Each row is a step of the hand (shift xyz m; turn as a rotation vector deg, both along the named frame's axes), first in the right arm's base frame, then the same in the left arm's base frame.
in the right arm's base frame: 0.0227 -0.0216 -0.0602 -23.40 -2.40 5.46
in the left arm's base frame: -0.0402 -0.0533 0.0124 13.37 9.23 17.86
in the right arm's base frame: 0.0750 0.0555 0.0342 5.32 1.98 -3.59
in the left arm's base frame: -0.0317 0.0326 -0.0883 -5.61 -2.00 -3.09
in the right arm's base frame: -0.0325 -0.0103 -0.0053 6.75 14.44 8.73
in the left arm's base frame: 0.0130 0.0013 0.0319 -4.06 13.15 -11.87
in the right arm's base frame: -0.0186 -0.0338 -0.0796 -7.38 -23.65 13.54
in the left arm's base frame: -0.0337 -0.0566 0.0590 26.17 -10.25 2.69
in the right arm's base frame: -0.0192 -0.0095 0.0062 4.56 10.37 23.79
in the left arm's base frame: 0.0166 0.0023 0.0147 10.24 17.51 -16.81
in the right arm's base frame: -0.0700 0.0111 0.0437 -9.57 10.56 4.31
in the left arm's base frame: 0.0499 0.0549 0.0378 0.39 14.06 4.87
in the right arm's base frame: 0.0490 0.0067 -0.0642 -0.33 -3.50 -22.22
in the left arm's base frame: -0.0683 -0.0420 -0.0119 -14.45 -12.81 11.55
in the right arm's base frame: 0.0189 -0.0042 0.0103 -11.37 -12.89 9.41
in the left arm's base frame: 0.0037 -0.0057 -0.0208 18.26 -1.94 6.83
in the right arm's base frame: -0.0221 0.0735 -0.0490 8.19 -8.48 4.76
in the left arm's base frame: -0.0712 0.0455 0.0339 5.64 -7.75 -8.36
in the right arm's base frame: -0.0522 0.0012 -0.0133 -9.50 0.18 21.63
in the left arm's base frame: 0.0071 0.0143 0.0515 19.24 13.50 -2.35
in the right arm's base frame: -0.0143 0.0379 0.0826 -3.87 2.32 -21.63
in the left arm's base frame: 0.0447 0.0735 -0.0326 -16.15 -6.51 13.60
